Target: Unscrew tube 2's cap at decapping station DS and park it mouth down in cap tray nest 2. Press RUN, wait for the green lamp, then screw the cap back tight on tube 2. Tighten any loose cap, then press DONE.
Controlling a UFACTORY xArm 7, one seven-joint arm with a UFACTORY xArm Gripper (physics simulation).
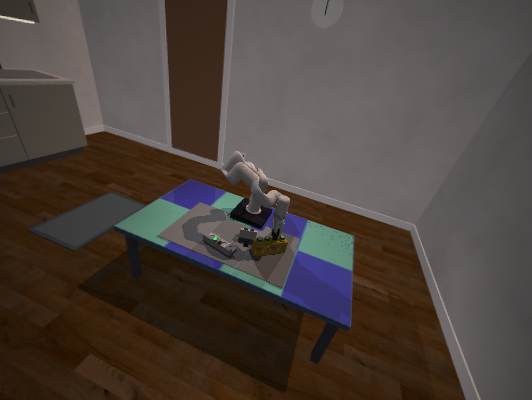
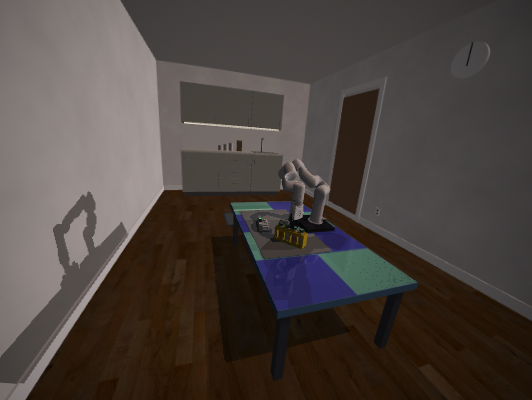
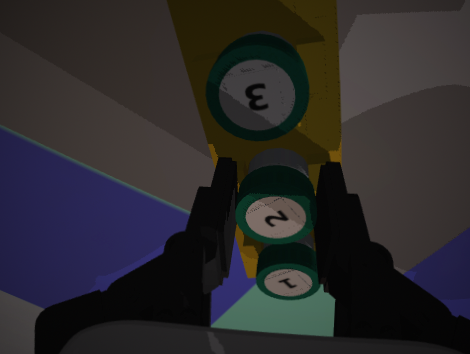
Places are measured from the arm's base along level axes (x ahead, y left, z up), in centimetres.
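Pixels of known places: gripper, fingertip midpoint: (image 1: pixel 274 238) (image 2: pixel 293 228) (image 3: pixel 276 186); arm's base, origin of the base link: (image 1: pixel 253 209) (image 2: pixel 315 221).
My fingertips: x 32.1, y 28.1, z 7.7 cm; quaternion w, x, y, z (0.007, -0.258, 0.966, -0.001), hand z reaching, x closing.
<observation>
For each thing: its top centre in the pictures, then the offset to it from my fingertips. "spot": a spot on its surface instead. Level surfaces: height alone.
- yellow tube rack, middle of its top: (image 3: pixel 270 136) (image 1: pixel 271 239) (image 2: pixel 291 228) dx +1.3, dy -1.4, dz -0.9 cm
- green cap marked 2, middle of its top: (image 3: pixel 275 218) dx -0.4, dy +0.6, dz +1.2 cm
- tube 2, middle of its top: (image 3: pixel 268 159) (image 2: pixel 291 226) dx +1.3, dy -1.4, dz +0.7 cm
- caps marked 3, middle of its top: (image 3: pixel 256 97) dx +2.9, dy -3.4, dz +0.9 cm
- grey control box, middle of its top: (image 1: pixel 220 238) (image 2: pixel 263 219) dx +12.7, dy -31.6, dz -5.9 cm
- lit green lamp, surface spot: (image 1: pixel 220 238) spot: dx +8.6, dy -33.6, dz -10.2 cm
- grey mat, its level: dz -11.2 cm
- smaller grey unit, middle of its top: (image 1: pixel 249 229) dx -2.1, dy -18.6, dz -2.8 cm
My gripper (image 3: pixel 276 186) (image 1: pixel 275 235) (image 2: pixel 291 224) points down over the yellow tube rack (image 3: pixel 323 76) (image 1: pixel 269 248) (image 2: pixel 292 238) and is shut on the green cap marked 2 (image 3: pixel 276 213). A black finger presses on each side of the cap. A grey piece of tube 2 (image 3: pixel 278 156) shows just beyond the cap. The caps marked 3 (image 3: pixel 257 91) and 1 (image 3: pixel 288 279) sit on their tubes on either side in the same row. I cannot tell how tight any cap is.
A grey control box (image 1: pixel 219 244) (image 2: pixel 263 224) with a lit green lamp (image 1: pixel 220 238) lies left of the rack on the grey mat (image 1: pixel 188 225). A smaller grey unit (image 1: pixel 247 235) stands between them. The arm's black base (image 1: pixel 251 216) is behind.
</observation>
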